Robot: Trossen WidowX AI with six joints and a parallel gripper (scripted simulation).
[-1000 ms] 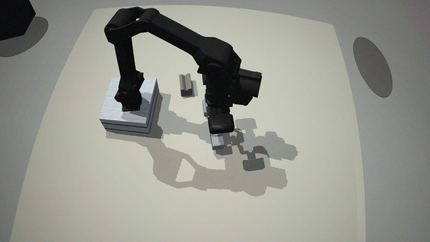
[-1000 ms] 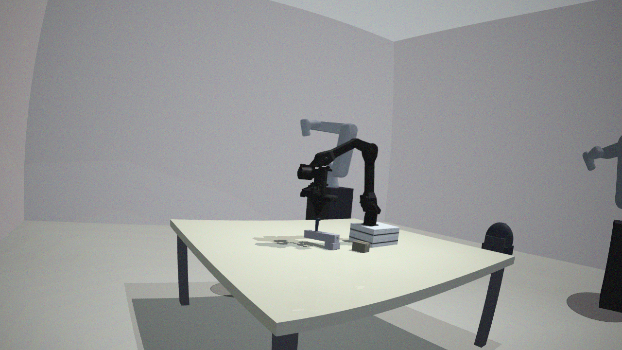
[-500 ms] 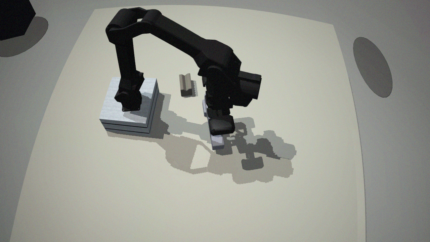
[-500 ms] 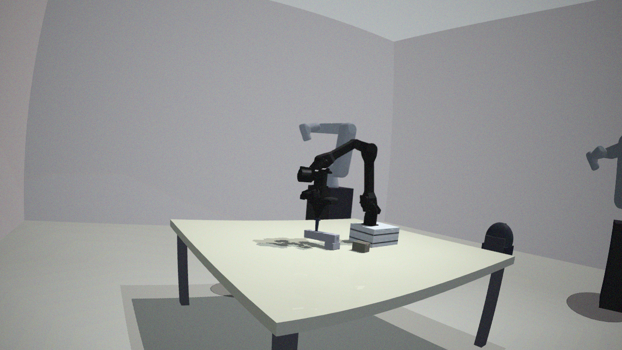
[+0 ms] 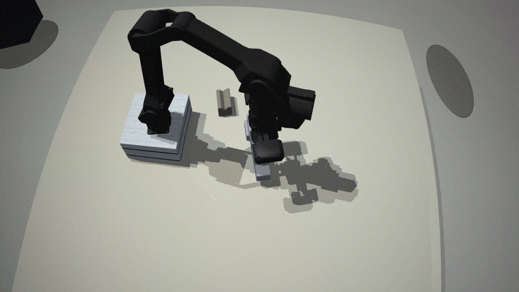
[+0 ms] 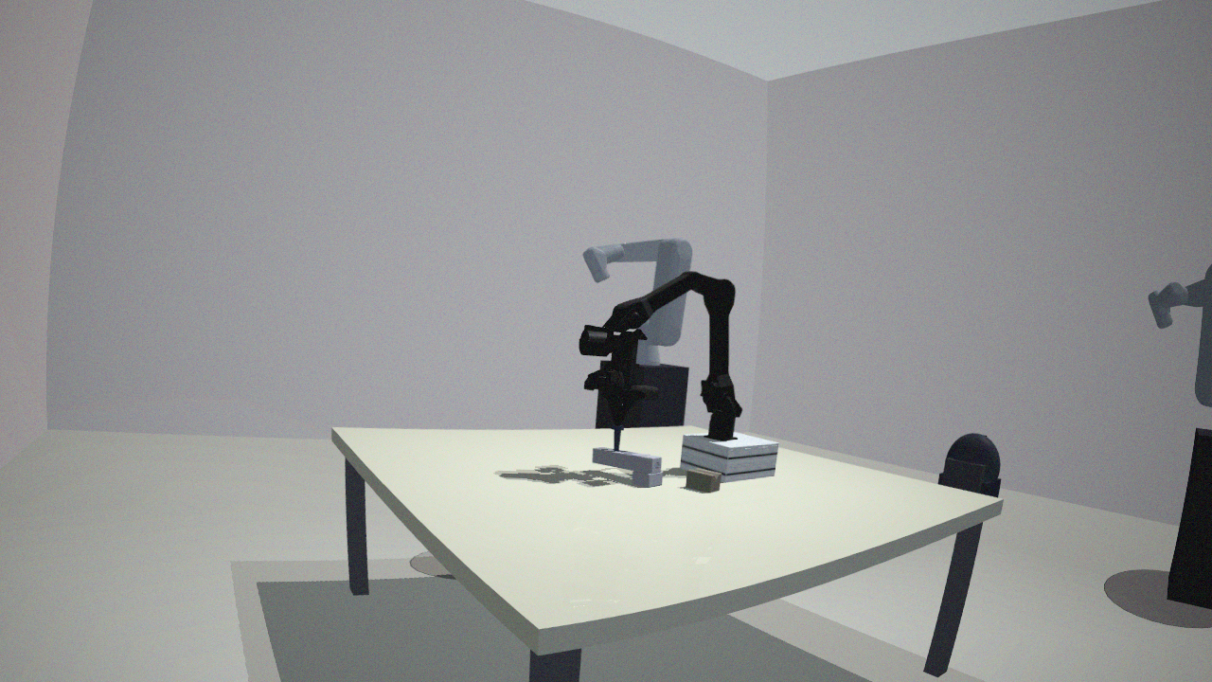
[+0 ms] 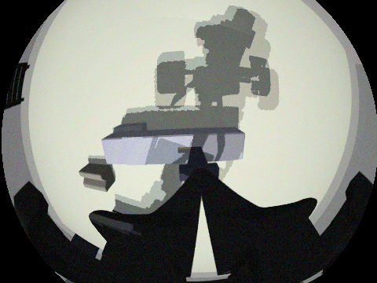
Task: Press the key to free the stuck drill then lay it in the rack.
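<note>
My gripper tip is now 3 cm above the dark key. Round my gripper tip: block 8 cm below, 4 cm to the left, 1 cm behind; then drill 8 cm below, 6 cm to the left, 1 cm behind; then v-grooved rack 20 cm to the left, 10 cm below, 10 cm behind.
</note>
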